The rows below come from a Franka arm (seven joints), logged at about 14 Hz.
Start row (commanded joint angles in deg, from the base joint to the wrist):
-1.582 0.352 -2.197 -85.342 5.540 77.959 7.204
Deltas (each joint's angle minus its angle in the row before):
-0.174 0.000 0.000 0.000 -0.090 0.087 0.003
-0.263 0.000 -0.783 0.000 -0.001 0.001 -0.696
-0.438 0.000 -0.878 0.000 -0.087 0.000 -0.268
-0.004 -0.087 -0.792 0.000 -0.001 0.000 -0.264
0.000 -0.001 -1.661 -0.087 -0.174 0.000 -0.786
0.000 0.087 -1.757 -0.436 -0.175 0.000 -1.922
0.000 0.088 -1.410 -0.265 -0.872 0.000 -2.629
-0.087 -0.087 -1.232 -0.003 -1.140 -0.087 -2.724
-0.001 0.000 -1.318 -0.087 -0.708 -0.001 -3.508
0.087 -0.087 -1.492 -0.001 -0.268 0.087 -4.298
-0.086 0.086 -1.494 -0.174 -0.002 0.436 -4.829
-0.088 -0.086 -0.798 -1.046 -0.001 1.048 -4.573
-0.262 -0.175 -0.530 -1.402 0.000 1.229 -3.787
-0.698 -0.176 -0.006 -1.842 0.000 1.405 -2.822
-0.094 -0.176 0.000 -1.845 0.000 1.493 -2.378
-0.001 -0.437 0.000 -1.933 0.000 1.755 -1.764
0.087 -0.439 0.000 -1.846 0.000 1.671 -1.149
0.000 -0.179 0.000 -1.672 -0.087 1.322 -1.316
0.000 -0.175 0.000 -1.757 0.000 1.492 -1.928
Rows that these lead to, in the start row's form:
-1.756 0.352 -2.197 -85.342 5.450 78.046 7.207
-2.019 0.352 -2.980 -85.342 5.449 78.047 6.511
-2.457 0.352 -3.858 -85.342 5.362 78.047 6.243
-2.461 0.265 -4.650 -85.342 5.361 78.047 5.979
-2.461 0.264 -6.311 -85.429 5.187 78.047 5.193
-2.461 0.351 -8.068 -85.865 5.012 78.047 3.271
-2.461 0.439 -9.478 -86.130 4.140 78.047 0.642
-2.548 0.352 -10.710 -86.133 3.000 77.960 -2.082
-2.549 0.352 -12.028 -86.220 2.292 77.959 -5.590
-2.462 0.265 -13.520 -86.221 2.024 78.046 -9.888
-2.548 0.351 -15.014 -86.395 2.022 78.482 -14.717
-2.636 0.265 -15.812 -87.441 2.021 79.530 -19.290
-2.898 0.090 -16.342 -88.843 2.021 80.759 -23.077
-3.596 -0.086 -16.348 -90.685 2.021 82.164 -25.899
-3.690 -0.262 -16.348 -92.530 2.021 83.657 -28.277
-3.691 -0.699 -16.348 -94.463 2.021 85.412 -30.041
-3.604 -1.138 -16.348 -96.309 2.021 87.083 -31.190
-3.604 -1.317 -16.348 -97.981 1.934 88.405 -32.506
-3.604 -1.492 -16.348 -99.738 1.934 89.897 -34.434

